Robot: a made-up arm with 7 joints. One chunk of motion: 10 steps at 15 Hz.
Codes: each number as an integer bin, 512 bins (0 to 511) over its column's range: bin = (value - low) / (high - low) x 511, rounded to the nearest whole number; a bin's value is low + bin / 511 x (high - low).
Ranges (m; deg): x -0.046..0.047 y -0.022..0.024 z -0.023..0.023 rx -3..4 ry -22.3..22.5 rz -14.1..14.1
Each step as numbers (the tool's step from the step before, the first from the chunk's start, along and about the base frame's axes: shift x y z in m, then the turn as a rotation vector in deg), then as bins.
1 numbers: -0.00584 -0.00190 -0.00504 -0.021 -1.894 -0.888
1 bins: 221 223 200 217 233 239
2 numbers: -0.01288 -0.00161 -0.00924 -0.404 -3.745 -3.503
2 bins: 182 227 153 190 212 192
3 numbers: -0.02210 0.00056 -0.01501 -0.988 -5.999 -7.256
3 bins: 131 251 89 147 186 124
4 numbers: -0.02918 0.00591 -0.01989 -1.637 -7.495 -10.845
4 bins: 92 310 35 99 169 59
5 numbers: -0.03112 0.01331 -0.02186 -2.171 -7.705 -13.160
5 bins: 82 392 13 61 166 17
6 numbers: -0.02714 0.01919 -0.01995 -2.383 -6.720 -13.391
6 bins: 104 458 34 45 178 13
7 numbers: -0.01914 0.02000 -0.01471 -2.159 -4.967 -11.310
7 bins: 148 467 92 61 198 51
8 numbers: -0.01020 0.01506 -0.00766 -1.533 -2.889 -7.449
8 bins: 197 412 170 107 221 121
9 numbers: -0.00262 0.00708 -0.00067 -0.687 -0.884 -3.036
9 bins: 238 323 248 169 244 200
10 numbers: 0.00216 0.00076 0.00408 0.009 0.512 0.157
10 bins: 265 253 301 220 260 258
